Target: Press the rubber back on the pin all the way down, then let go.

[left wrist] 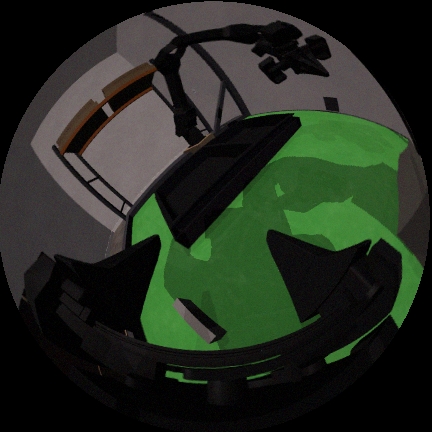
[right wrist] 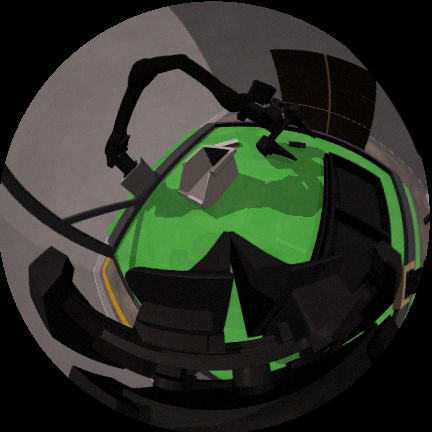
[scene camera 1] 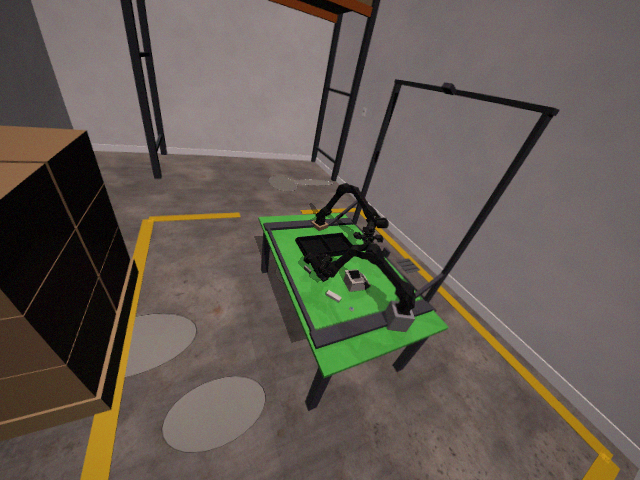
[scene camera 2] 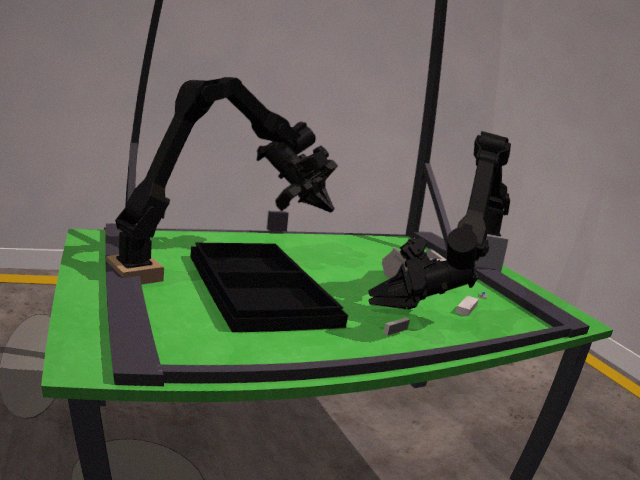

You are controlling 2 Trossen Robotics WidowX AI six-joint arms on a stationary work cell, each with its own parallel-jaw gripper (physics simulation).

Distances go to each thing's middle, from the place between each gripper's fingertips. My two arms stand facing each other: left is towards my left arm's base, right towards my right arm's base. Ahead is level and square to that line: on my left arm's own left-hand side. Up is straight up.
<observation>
My left hand is 160 mm to the left of the black tray (scene camera 2: 257, 287), 150 mm past it and 20 mm above it. The rest, counted from my left hand: grey box (left wrist: 405, 227): 210 mm to the left, 170 mm behind, 10 mm below; grey block (right wrist: 141, 176): 500 mm to the left, 220 mm behind, 10 mm above.
I see my right gripper 15 cm to the right of the grey box, 13 cm short of it and 9 cm above it. The rest, counted from my right hand: grey block: 45 cm to the left, 7 cm below, 7 cm ahead; black tray: 21 cm to the right, 14 cm ahead, 11 cm below.
</observation>
